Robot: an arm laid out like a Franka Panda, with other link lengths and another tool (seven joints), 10 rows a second.
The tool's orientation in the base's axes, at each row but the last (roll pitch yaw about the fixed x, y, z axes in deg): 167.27, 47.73, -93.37; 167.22, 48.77, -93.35; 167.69, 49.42, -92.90; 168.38, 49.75, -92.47; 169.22, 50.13, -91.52
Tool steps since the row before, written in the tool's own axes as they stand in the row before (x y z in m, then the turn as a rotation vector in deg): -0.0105, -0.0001, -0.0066, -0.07, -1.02, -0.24; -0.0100, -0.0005, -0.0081, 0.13, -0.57, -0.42; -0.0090, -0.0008, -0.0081, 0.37, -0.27, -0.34; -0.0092, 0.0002, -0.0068, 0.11, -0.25, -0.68; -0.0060, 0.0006, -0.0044, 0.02, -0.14, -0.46
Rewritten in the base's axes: 0.0017, 0.0022, 0.0121, 1.05, -0.02, 0.06; 0.0023, 0.0006, 0.0127, 0.63, -0.34, 0.09; 0.0025, -0.0002, 0.0119, 0.31, -0.47, -0.10; 0.0012, 0.0008, 0.0114, 0.36, -0.56, 0.31; 0.0002, 0.0004, 0.0074, 0.21, -0.35, 0.26
